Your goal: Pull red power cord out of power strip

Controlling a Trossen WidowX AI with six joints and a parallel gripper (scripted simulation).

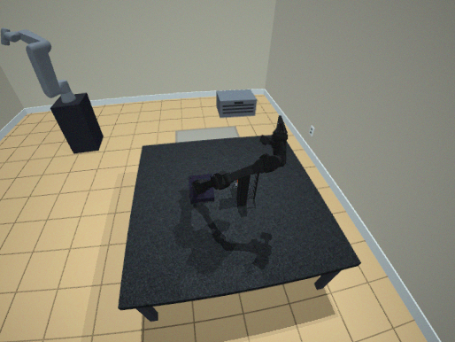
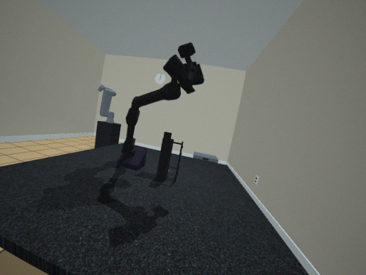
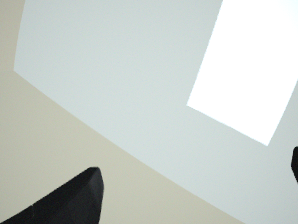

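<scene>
The red plug lies 59 cm below my gripper tip, 19 cm to the left of it and 7 cm behind it. The rest, counted from my gripper tip: dark upright post (55 cm below, 10 cm to the left, 8 cm behind).
</scene>
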